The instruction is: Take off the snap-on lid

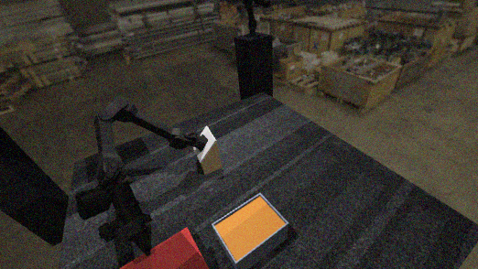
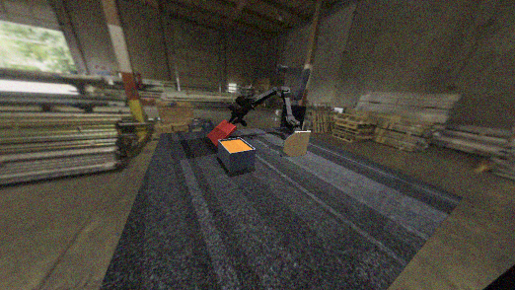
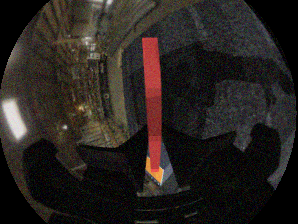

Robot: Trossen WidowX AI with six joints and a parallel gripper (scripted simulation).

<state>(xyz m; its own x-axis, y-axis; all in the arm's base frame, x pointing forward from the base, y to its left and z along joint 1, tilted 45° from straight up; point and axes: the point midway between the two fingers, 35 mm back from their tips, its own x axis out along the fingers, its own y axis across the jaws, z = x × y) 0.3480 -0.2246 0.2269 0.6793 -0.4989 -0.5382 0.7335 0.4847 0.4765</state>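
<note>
The lid lies 60 mm ahead of my gripper tip and 50 mm below it. Round my gripper tip: storage box 60 mm ahead, 280 mm to the left, 90 mm below.
</note>
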